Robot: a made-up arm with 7 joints.
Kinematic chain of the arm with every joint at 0, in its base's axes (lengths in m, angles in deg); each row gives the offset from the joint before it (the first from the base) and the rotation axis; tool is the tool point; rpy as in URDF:
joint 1: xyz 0 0 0.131 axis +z
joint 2: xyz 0 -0.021 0.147 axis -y
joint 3: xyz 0 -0.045 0.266 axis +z
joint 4: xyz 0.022 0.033 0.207 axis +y
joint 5: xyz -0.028 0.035 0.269 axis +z
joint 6: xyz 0 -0.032 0.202 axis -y
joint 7: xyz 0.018 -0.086 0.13 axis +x
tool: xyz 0 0 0 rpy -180 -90 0
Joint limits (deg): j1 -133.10..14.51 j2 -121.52..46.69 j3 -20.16..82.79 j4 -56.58..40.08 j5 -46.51..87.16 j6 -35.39..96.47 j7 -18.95..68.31
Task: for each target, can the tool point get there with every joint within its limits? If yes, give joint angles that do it. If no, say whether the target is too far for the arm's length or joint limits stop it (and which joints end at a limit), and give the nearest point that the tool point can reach.
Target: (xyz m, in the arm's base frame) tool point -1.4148 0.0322 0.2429
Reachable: no: too far | nearest point -0.9368 -0.1262 0.2507 | short by 0.504 m
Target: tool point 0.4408 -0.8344 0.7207
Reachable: yes | joints -55.96 -80.00 -2.81 -24.90 -4.31 10.81 -5.68
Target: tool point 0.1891 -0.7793 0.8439
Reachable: yes | joints -49.86 -68.00 37.10 -41.70 35.07 49.28 42.58
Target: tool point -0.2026 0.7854 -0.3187
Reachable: no: joint limits stop it (at a limit: joint 2, joint 4, joint 5) | nearest point -0.1974 0.7652 0.3027 | short by 0.622 m
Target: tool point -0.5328 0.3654 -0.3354
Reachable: no: joint limits stop it (at a limit: joint 1, joint 2, joint 3, joint 4, joint 6) | nearest point -0.7334 -0.0397 -0.0854 | short by 0.517 m
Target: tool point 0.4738 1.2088 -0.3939
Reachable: no: too far | nearest point 0.5764 0.5777 -0.2412 | short by 0.657 m
